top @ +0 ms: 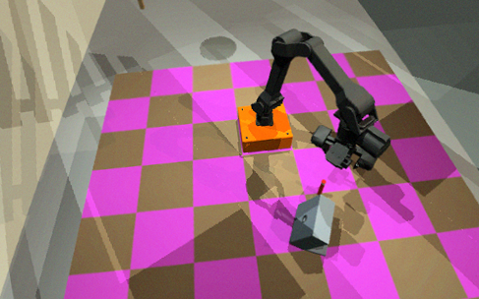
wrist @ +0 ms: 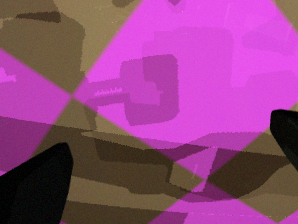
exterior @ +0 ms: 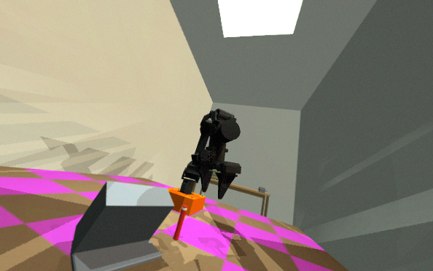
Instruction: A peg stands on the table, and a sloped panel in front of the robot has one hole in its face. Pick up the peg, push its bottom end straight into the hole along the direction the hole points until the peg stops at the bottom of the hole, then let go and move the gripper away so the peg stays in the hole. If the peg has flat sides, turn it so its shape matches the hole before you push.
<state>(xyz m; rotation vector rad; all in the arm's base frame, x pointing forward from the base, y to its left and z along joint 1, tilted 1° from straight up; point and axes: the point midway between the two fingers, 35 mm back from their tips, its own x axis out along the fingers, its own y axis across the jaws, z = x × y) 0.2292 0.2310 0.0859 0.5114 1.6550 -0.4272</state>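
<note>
Now: the round red peg 6 cm below my gripper tip, 5 cm to the right of it and 5 cm ahead of it. From my gripper tip the other things lie so: grey sloped panel: 18 cm ahead, 9 cm to the right, 6 cm below.
</note>
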